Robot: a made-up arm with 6 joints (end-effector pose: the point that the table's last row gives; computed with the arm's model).
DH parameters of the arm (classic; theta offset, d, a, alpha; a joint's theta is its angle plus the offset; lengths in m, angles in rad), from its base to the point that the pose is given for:
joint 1: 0 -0.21 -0.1 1.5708
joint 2: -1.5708 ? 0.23 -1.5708
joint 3: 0 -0.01 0.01 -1.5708
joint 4: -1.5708 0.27 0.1 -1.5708
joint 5: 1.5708 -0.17 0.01 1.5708
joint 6: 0 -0.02 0.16 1.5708
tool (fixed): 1.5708 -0.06 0 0
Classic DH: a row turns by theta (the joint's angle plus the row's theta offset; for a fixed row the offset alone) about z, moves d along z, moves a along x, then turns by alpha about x.
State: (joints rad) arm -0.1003 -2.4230 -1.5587 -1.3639 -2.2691 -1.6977
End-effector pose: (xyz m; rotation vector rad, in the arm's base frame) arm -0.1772 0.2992 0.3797 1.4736 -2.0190 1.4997
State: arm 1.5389 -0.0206 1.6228 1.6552 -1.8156 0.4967
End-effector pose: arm -0.2937 -0.0774 -0.1482 -0.9004 -1.1687 -0.6287
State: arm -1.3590 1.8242 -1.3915 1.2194 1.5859 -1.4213
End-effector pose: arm 0.2742 -0.2590 0.1983 -0.9090 -0.8522 1.8718
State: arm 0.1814 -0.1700 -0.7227 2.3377 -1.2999 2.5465
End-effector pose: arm -0.1028 0.2350 -0.6924 -1.4162 -0.6015 2.2858
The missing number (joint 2, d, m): -0.07
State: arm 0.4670 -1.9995 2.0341 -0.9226 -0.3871 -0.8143
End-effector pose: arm -0.1503 -0.3056 -0.0006 -0.4969 1.0597 -0.9391
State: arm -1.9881 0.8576 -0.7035 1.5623 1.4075 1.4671
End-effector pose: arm 0.0674 -0.3536 -0.5581 0.8118 0.7982 2.2514
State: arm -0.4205 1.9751 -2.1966 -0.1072 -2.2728 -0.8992
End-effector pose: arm 0.4409 -0.1079 0.2343 -1.9020 1.2355 -0.0888
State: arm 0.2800 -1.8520 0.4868 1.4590 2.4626 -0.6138
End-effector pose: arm -0.2952 0.3692 -0.3971 2.1645 -1.0062 -0.4580
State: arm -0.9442 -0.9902 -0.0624 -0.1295 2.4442 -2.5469
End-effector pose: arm 0.2635 0.1548 -0.2701 -0.0059 -2.4938 -0.0257
